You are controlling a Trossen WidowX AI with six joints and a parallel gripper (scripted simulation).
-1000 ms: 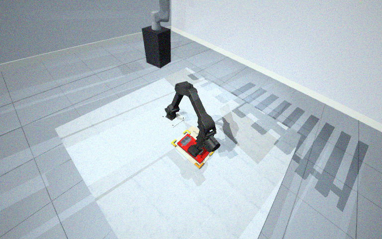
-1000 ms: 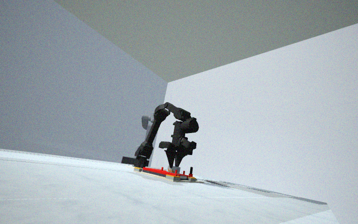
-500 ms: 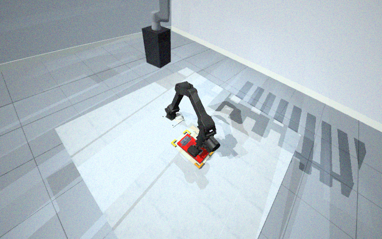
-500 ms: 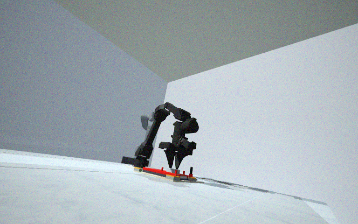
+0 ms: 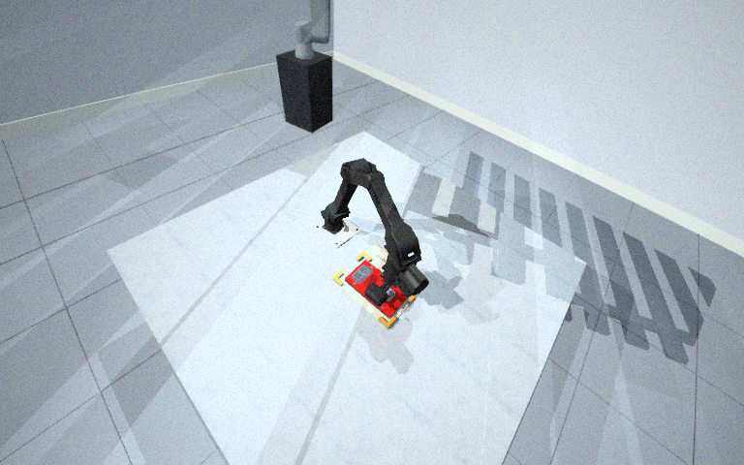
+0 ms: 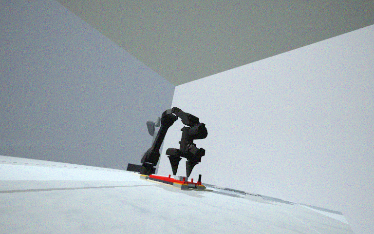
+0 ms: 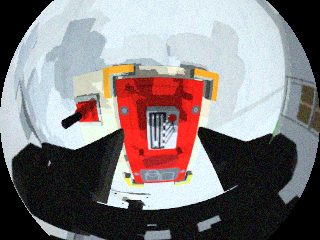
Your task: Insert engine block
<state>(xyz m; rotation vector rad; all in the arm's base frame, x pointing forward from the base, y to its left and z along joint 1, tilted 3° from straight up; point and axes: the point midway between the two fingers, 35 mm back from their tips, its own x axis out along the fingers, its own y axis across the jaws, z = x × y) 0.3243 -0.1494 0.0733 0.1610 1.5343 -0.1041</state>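
Now: gripper tip 20 mm above the grey engine block.
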